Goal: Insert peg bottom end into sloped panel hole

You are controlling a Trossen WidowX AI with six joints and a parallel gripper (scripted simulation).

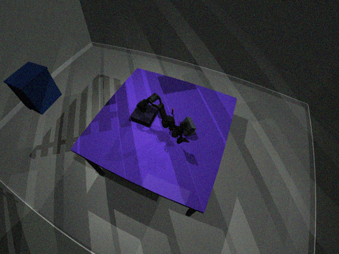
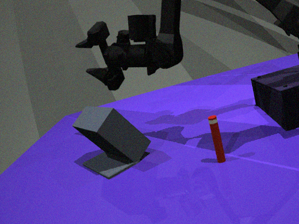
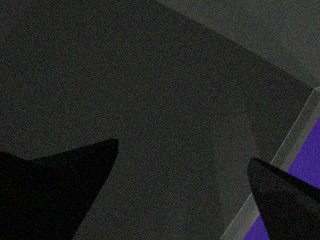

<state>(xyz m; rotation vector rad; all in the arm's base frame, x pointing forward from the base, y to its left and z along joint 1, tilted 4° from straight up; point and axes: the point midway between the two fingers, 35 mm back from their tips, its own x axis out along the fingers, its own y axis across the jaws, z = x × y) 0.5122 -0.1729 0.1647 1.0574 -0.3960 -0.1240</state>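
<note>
My gripper tip is 29 cm past the red peg, 32 cm to the right of it and 17 cm above it. The rest, counted from my gripper tip: grey sloped panel 8 cm behind, 21 cm to the left, 17 cm below; then grey foot plate 6 cm behind, 22 cm to the left, 22 cm below.
</note>
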